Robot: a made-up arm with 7 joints.
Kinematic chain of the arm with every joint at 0, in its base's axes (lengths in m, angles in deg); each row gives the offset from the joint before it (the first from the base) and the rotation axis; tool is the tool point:
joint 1: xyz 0 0 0 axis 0 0.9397 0.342
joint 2: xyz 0 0 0 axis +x
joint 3: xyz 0 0 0 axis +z
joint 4: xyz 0.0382 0 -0.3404 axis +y
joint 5: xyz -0.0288 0 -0.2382 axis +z
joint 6: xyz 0 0 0 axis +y
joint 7: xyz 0 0 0 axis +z
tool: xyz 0 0 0
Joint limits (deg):
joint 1: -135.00..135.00
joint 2: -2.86..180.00
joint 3: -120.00..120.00
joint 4: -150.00..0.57
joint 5: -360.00..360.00
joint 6: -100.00..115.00
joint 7: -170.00..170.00
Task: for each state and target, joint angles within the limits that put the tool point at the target. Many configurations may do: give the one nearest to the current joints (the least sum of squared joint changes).
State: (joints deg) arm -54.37 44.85 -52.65 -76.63 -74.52 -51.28 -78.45
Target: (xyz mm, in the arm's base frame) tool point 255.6 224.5 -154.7
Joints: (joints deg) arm -30.06 88.81 -65.53 -115.68 -74.52 -51.28 -78.45
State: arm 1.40 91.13 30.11 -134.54 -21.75 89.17 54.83
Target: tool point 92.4 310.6 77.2
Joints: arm 12.65 62.16 66.79 -126.19 -21.75 89.17 54.83
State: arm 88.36 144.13 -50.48 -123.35 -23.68 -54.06 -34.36
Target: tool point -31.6 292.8 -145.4
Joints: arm 111.43 144.05 -18.79 -127.36 -23.68 -54.06 -34.36
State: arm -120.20 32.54 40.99 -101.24 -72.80 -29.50 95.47
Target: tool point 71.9 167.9 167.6
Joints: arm -107.31 36.82 67.32 -146.94 -72.80 -29.50 95.47
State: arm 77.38 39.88 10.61 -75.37 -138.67 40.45 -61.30
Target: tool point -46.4 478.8 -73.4
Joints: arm 72.51 72.11 39.39 -81.18 -138.67 40.45 -61.30
